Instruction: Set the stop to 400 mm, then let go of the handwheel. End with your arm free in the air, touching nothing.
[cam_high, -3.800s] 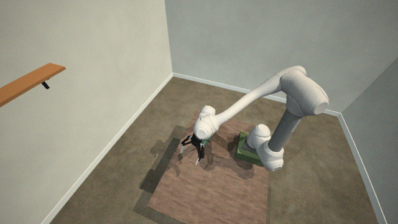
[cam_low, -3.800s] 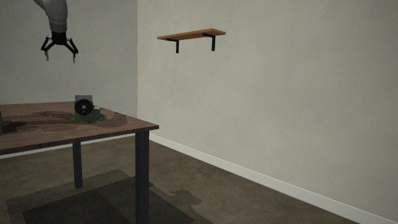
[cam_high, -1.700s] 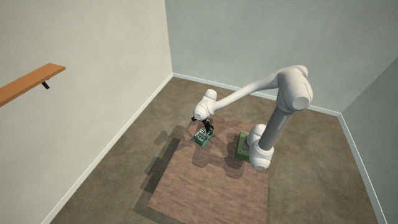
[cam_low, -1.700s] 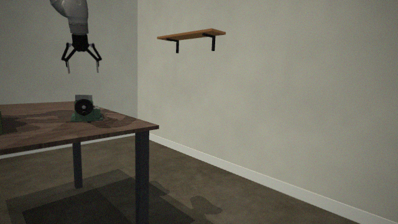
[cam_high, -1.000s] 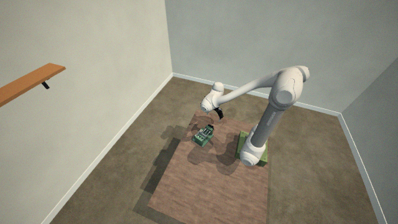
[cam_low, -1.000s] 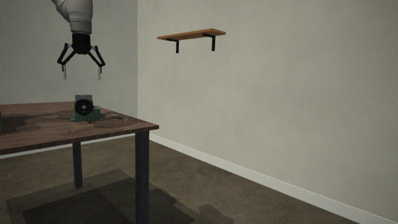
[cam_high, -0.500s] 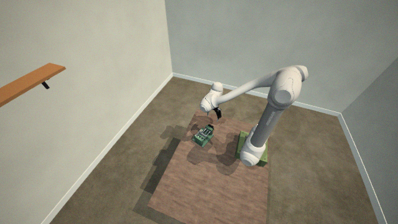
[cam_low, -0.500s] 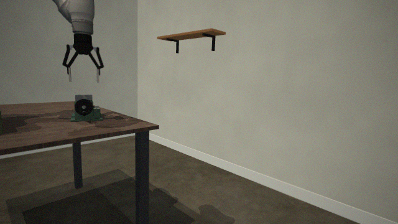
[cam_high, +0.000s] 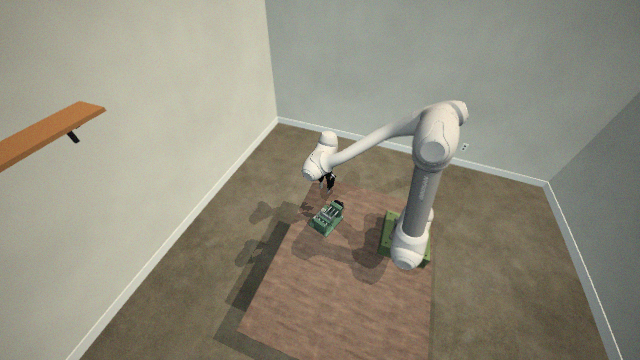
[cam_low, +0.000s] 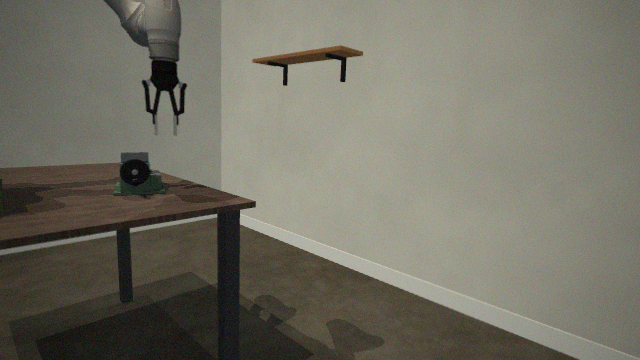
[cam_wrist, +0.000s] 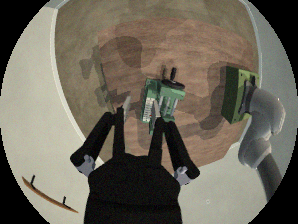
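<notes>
The black handwheel lies 10 cm behind my hand, 4 cm to the right of it and 17 cm below it.
</notes>
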